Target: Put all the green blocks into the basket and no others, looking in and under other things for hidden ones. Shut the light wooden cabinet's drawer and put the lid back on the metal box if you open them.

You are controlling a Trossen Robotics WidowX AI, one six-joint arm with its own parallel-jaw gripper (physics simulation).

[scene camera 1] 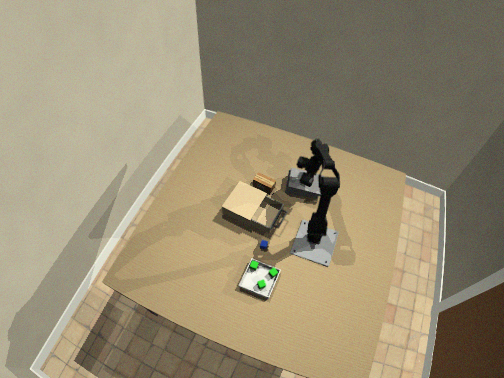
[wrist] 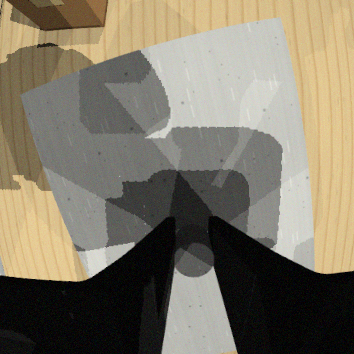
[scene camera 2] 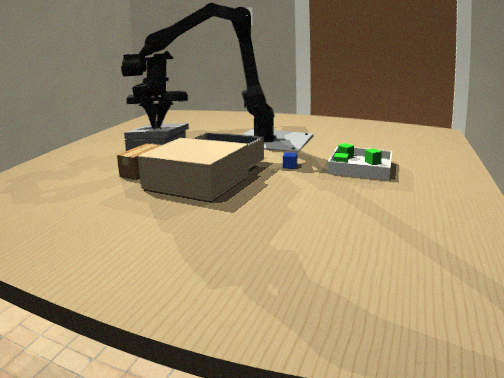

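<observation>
My gripper [scene camera 1: 306, 181] [scene camera 2: 156, 126] [wrist: 191, 224] is shut on the grey metal lid, at its middle. The lid [scene camera 1: 296, 175] [scene camera 2: 172, 129] [wrist: 225, 90] is level on or just above the metal box [scene camera 1: 300, 191] [scene camera 2: 146, 142]; any small gap is hard to tell. The light wooden cabinet [scene camera 1: 243, 199] [scene camera 2: 200, 150] has its drawer [scene camera 1: 266, 213] pulled open, with no block visible in it. Three green blocks [scene camera 1: 254, 265] [scene camera 1: 273, 272] [scene camera 1: 261, 284] [scene camera 2: 345, 149] [scene camera 2: 341, 157] [scene camera 2: 373, 156] lie in the white basket [scene camera 1: 254, 294] [scene camera 2: 360, 171]. The metal box's inside is hidden.
A blue block [scene camera 1: 264, 244] [scene camera 2: 290, 160] lies on the table between the cabinet and the basket. A brown carton [scene camera 1: 264, 182] [scene camera 2: 131, 162] [wrist: 75, 12] stands beside the cabinet, near the metal box. The arm's base plate [scene camera 1: 300, 248] [scene camera 2: 295, 139] is right of the drawer in scene camera 1.
</observation>
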